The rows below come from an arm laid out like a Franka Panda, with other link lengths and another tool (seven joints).
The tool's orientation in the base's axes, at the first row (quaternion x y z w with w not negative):
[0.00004 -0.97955 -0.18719 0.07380]
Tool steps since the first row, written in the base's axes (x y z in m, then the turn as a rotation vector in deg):
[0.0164 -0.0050 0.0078 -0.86 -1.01 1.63]
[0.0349 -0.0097 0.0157 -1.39 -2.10 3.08]
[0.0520 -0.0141 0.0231 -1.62 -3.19 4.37]
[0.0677 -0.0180 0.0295 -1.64 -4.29 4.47]
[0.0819 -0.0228 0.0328 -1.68 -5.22 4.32]
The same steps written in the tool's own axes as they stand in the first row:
[-0.0150 -0.0013 -0.0114 1.11 -0.37 -1.74]
[-0.0320 -0.0023 -0.0230 1.88 -0.86 -3.40]
[-0.0477 -0.0032 -0.0339 2.32 -1.41 -4.95]
[-0.0622 -0.0041 -0.0435 2.39 -2.40 -5.44]
[-0.0756 -0.0069 -0.0503 2.43 -3.32 -5.64]

